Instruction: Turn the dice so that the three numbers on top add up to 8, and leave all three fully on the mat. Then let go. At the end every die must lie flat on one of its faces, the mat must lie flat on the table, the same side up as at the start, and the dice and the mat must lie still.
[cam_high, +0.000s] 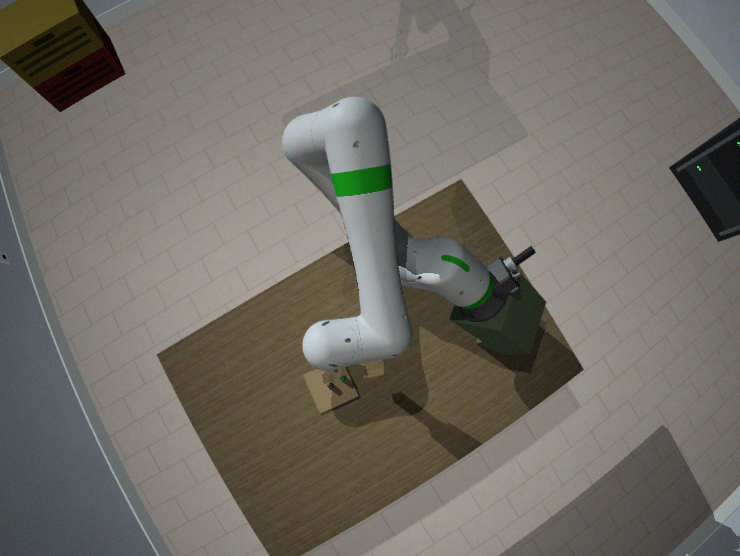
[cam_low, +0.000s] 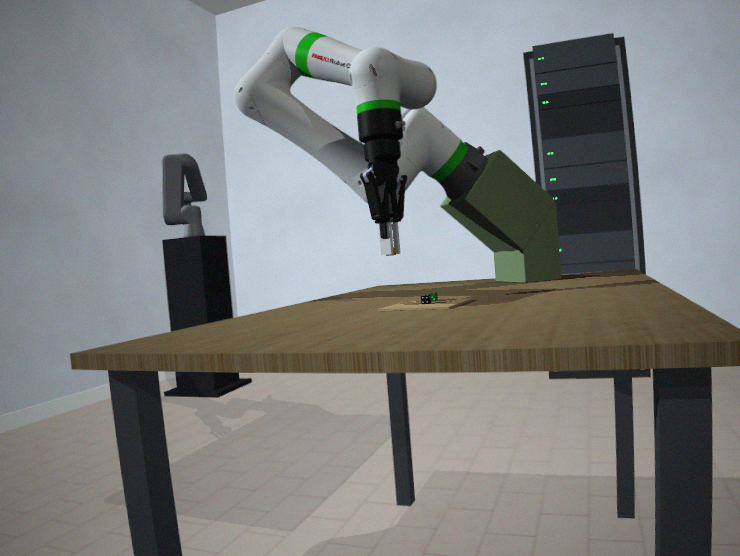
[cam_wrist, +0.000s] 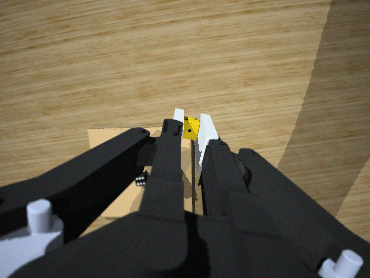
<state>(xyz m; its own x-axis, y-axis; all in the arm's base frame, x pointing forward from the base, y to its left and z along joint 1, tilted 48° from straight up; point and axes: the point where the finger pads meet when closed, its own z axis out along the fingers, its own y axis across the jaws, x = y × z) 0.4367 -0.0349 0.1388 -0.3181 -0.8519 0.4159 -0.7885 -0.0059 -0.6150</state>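
Right now the black die is 80 mm ahead of my hand, 90 mm to the left of it and 120 mm below it. Round my hand: tan mat (80 mm ahead, 90 mm to the left, 130 mm below); then yellow die (30 mm below); then green die (30 mm ahead, 90 mm to the left, 120 mm below).
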